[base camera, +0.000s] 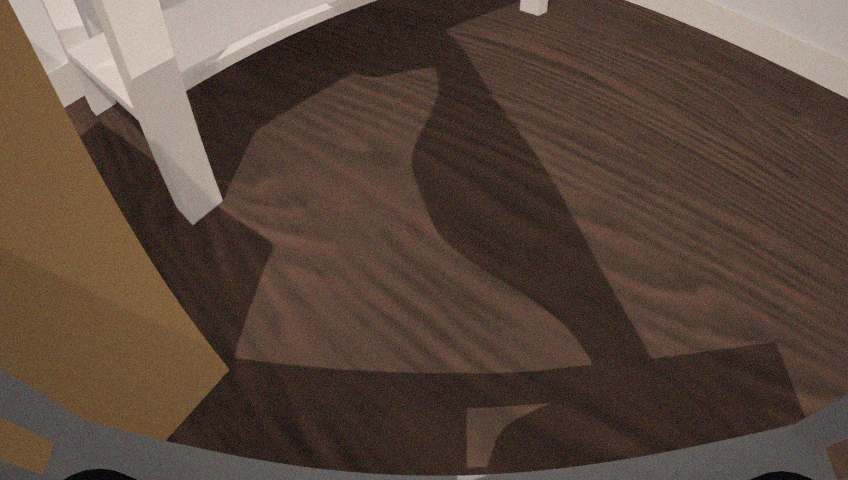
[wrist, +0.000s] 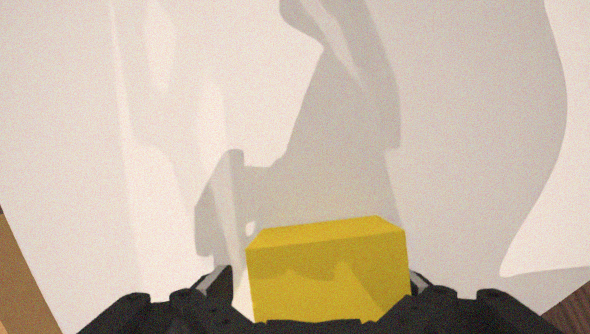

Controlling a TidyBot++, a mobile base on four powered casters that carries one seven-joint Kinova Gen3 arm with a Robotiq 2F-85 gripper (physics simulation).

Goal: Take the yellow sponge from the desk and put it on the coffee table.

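Places are measured from the arm's base along level axes (x back, y right, z up), in centimetres.
Pixels of known places: gripper, fingertip midpoint: (wrist: 310,282).
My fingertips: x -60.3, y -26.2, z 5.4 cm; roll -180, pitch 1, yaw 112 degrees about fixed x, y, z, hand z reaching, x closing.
Observation:
Ahead of a thing's pixels: the offset from my fingertips to its middle. "spot": to the spot under its first point. Level surfaces: height alone.
The yellow sponge {spot: dx -2.3, dy -0.3, dz +4.5 cm} (wrist: 327,267) is at the lower middle of the wrist view, on the white table top {dz +0.0 cm} (wrist: 465,150). My gripper (wrist: 310,282) is open around it, one finger on each side. A gap shows between the left finger and the sponge; the right finger is close to the sponge's right side and partly hidden. The sponge's near end is hidden by the gripper body. In the base view a white table (base camera: 172,130) with legs and a low shelf stands at the upper left. The sponge and gripper do not show there.
A tan panel {spot: dx +37.6, dy +6.1, dz -24.8 cm} (base camera: 77,237) (wrist: 22,280) stands close on the left side in both views. Dark wood floor {dz -45.0 cm} (base camera: 357,267) (wrist: 575,310) lies ahead of the base and past the table top's lower right edge. A pale wall (base camera: 791,35) runs along the upper right.

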